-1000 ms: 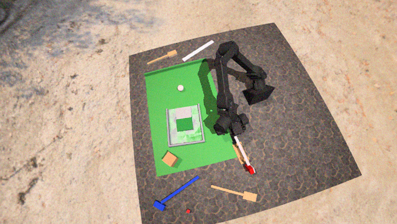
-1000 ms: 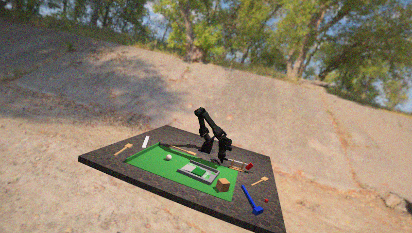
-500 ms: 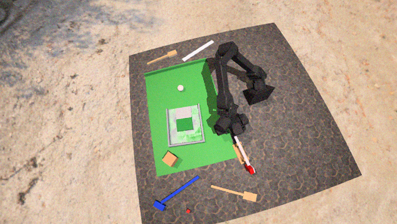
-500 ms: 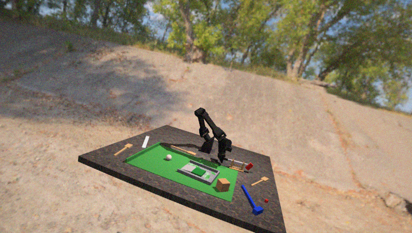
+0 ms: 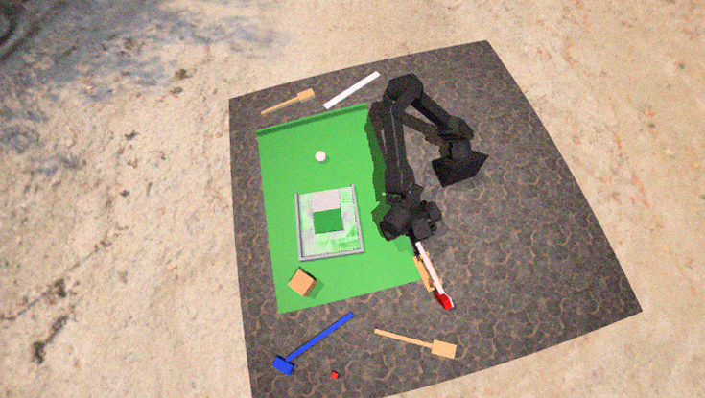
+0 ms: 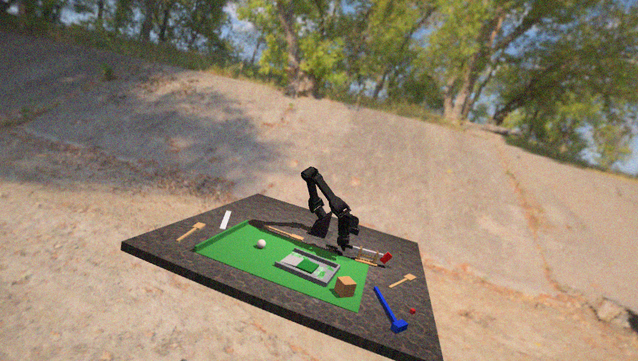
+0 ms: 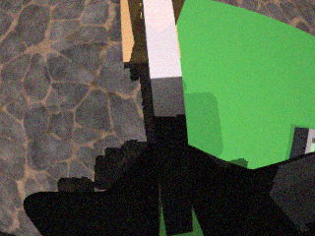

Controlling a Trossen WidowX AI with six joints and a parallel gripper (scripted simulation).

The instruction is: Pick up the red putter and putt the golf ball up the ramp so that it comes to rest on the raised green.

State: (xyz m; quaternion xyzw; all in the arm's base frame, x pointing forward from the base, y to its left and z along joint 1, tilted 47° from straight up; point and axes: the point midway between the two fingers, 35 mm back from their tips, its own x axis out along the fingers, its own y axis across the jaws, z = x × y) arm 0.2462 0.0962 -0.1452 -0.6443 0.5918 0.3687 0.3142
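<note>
My gripper tip is 20 mm past the red putter, 110 mm to the right of it and 30 mm below it. Also, from my gripper tip: white golf ball: 220 mm ahead, 390 mm to the right, 10 mm below; wooden rack: 10 mm behind, 130 mm to the left; tan cube: 380 mm ahead, 50 mm to the left.
</note>
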